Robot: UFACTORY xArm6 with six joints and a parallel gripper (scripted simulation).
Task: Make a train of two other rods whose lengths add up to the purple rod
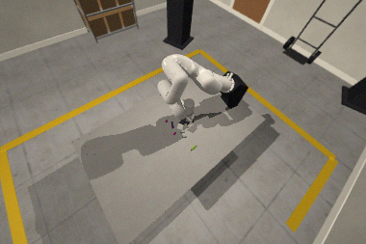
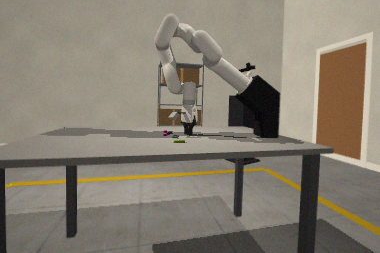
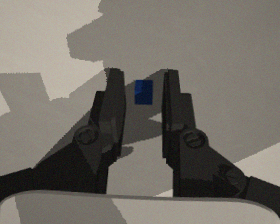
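The blue rod is 2 cm below my hand. The rest, counted from my hand: lime rod: 16 cm to the left, 15 cm ahead, 2 cm below; purple rod: 9 cm to the right, 8 cm ahead, 2 cm below.
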